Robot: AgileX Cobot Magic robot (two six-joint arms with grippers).
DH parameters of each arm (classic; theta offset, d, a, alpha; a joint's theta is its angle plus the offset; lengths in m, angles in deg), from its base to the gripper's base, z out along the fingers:
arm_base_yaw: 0 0.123 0 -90
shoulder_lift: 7.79 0 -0.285 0
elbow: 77.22 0 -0.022 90
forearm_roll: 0 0.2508 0 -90
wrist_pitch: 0 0 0.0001 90
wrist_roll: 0 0.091 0 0
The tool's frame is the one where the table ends.
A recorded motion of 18 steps. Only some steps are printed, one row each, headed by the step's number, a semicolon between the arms.
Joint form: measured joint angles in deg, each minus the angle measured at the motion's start. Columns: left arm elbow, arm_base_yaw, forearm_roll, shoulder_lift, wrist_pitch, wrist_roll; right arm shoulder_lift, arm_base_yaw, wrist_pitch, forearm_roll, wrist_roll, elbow.
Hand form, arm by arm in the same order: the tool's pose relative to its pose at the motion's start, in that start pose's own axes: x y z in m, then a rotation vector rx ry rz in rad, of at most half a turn. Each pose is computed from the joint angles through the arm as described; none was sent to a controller.
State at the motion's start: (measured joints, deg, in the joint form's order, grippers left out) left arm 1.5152 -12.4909 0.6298 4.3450 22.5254 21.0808; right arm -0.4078 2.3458 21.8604 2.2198 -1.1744 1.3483
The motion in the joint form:
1: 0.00 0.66 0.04 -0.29 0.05 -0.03; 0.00 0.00 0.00 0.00 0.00 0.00
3: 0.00 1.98 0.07 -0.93 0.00 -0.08; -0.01 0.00 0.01 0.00 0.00 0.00
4: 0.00 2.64 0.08 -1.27 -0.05 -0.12; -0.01 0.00 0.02 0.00 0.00 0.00
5: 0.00 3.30 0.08 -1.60 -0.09 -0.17; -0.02 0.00 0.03 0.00 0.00 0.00
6: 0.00 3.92 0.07 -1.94 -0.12 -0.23; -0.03 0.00 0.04 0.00 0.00 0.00
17: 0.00 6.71 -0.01 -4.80 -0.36 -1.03; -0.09 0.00 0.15 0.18 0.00 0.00
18: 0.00 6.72 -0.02 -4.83 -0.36 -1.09; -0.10 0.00 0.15 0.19 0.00 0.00
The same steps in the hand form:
1: 0.0002 0.0007 -0.0003 -0.0116 0.0001 -0.0045; 0.0000 0.0000 0.0000 0.0000 0.0000 0.0000
3: 0.0002 0.0020 -0.0010 -0.0360 -0.0031 -0.0138; 0.0000 0.0000 0.0000 0.0000 0.0000 0.0000
4: 0.0002 0.0027 -0.0014 -0.0485 -0.0055 -0.0187; 0.0000 0.0000 0.0000 0.0000 0.0002 0.0000
5: 0.0002 0.0034 -0.0018 -0.0608 -0.0075 -0.0239; 0.0000 0.0000 0.0000 0.0000 0.0002 0.0000
6: 0.0002 0.0040 -0.0022 -0.0724 -0.0099 -0.0291; 0.0000 0.0000 0.0000 0.0000 0.0002 0.0000
17: -0.0006 0.0068 -0.0056 -0.1344 -0.0443 -0.0601; 0.0002 0.0001 -0.0001 -0.0013 0.0010 0.0029
18: -0.0006 0.0069 -0.0056 -0.1347 -0.0448 -0.0613; 0.0002 0.0001 -0.0001 -0.0013 0.0008 0.0030

